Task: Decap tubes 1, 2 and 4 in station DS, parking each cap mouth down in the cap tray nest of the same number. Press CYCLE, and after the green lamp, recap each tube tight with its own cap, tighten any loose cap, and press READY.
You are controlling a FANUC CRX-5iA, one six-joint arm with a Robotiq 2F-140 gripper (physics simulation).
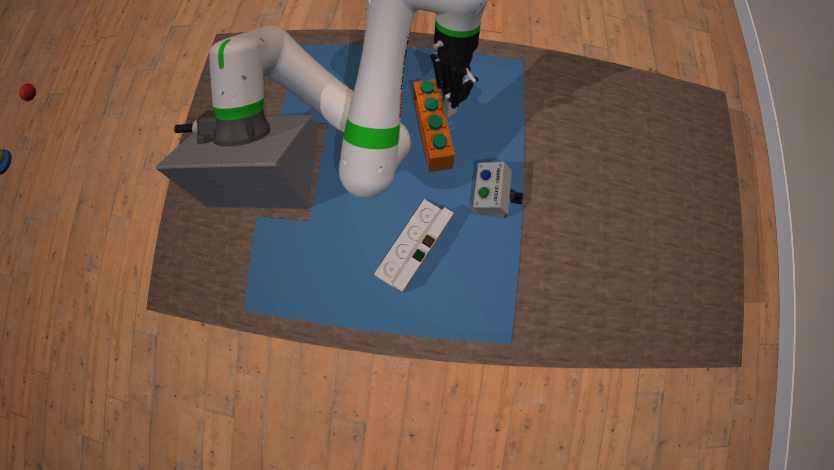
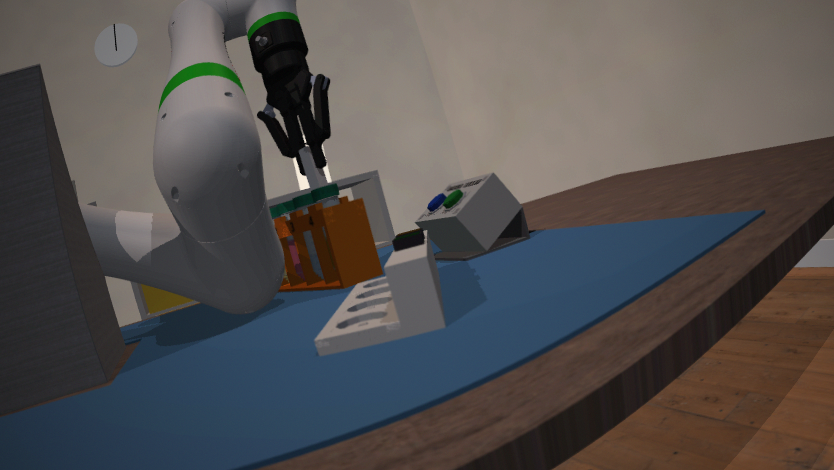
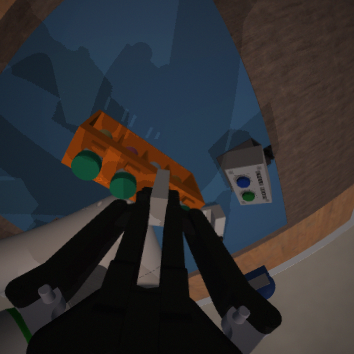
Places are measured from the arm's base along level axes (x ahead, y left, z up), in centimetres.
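Where they show: gripper, fingertip midpoint: [image 1: 449, 113] [image 3: 161, 180]; arm's base, origin of the base link: [image 1: 241, 134].
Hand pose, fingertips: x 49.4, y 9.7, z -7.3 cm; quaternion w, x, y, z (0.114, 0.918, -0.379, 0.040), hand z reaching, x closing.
Note:
Things, the pixels of their top centre, and the offset from my fingertips. Level surfaces: height alone.
- orange tube rack, middle of its top: [image 2: 298, 211] [image 3: 139, 189] [image 1: 433, 115] dy +0.0, dx -3.9, dz -1.5 cm
- blue mat, its level: dz -11.8 cm
- green cap, middle of its top: [image 2: 304, 195] [image 1: 435, 121] dy -2.6, dx -3.3, dz +0.3 cm
- white cap tray, middle of its top: [image 2: 373, 242] [image 1: 413, 241] dy -30.4, dx -7.1, dz -6.5 cm
- grey button box, middle of its top: [image 2: 457, 181] [image 3: 260, 189] [image 1: 495, 182] dy -16.1, dx +11.3, dz -3.4 cm
- blue button, middle of its top: [image 2: 435, 195] [image 3: 245, 184] [image 1: 486, 173] dy -13.6, dx +9.3, dz -4.3 cm
- green button, middle of its top: [image 2: 451, 191] [image 3: 250, 198] [image 1: 484, 191] dy -18.1, dx +8.9, dz -4.3 cm
An orange tube rack [image 1: 444, 157] [image 2: 348, 240] [image 3: 92, 140] stands on the blue mat [image 1: 349, 274]. It holds a row of tubes, and every one shows a green cap [image 1: 435, 122] [image 2: 305, 200] [image 3: 122, 185]. My gripper [image 1: 452, 105] [image 2: 314, 167] [image 3: 161, 180] is shut with nothing between its fingers. It hangs just above the rack's top, by the side that faces the button box. The white cap tray [image 1: 392, 269] [image 2: 415, 292] lies nearer the front, and its round nests are empty.
A grey button box [image 1: 499, 192] [image 2: 487, 219] [image 3: 246, 158] with a blue button [image 1: 485, 173] and a green button [image 1: 482, 192] stands right of the rack. The arm's grey pedestal [image 1: 244, 172] is at the left. A white frame [image 2: 374, 192] stands behind the rack.

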